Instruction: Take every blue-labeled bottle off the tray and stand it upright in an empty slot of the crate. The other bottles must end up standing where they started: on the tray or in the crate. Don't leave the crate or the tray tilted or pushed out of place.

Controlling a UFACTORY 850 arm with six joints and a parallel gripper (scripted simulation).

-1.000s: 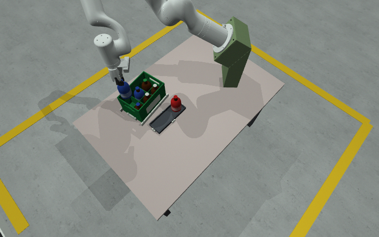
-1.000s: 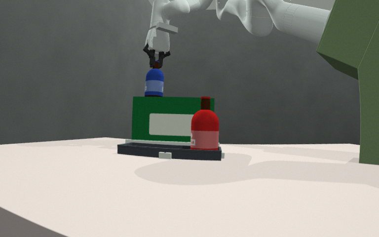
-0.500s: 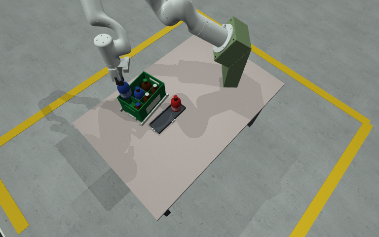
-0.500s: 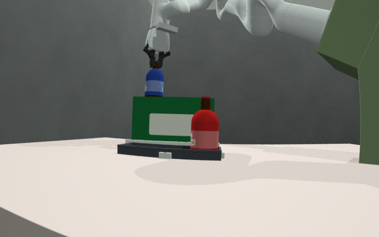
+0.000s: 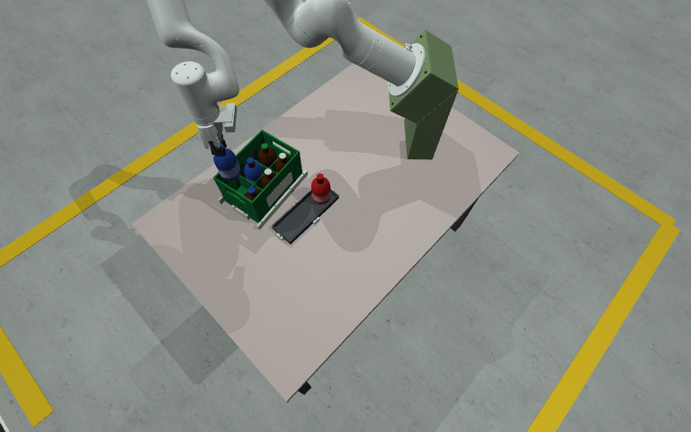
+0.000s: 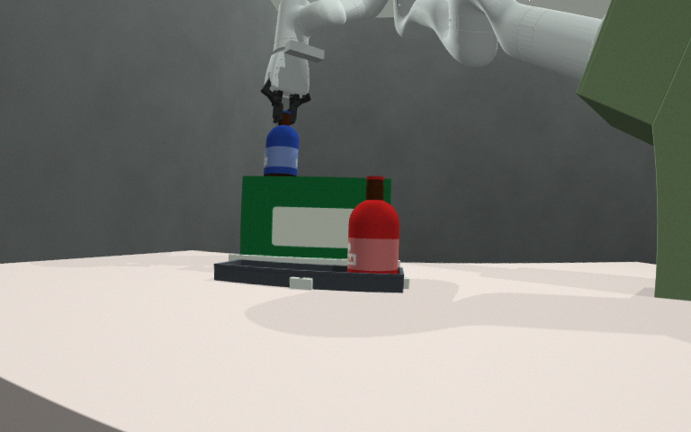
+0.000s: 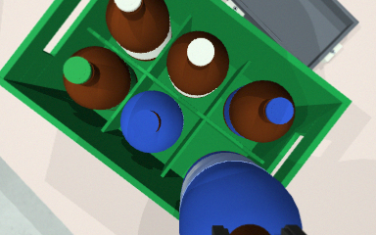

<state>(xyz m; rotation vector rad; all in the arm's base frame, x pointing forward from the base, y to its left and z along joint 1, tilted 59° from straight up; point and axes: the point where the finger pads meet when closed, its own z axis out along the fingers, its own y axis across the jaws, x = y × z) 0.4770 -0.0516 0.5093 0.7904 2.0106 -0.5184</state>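
My gripper is now 250 mm above the brown-necked bottle, 90 mm to the right of it and 20 mm short of it. The rest, counted from my hand: dark tray (320 mm below, 260 mm to the left, 60 mm behind); red-labeled bottle (280 mm to the left, 250 mm below, 150 mm behind); green crate (250 mm below, 80 mm behind, 60 mm to the left).
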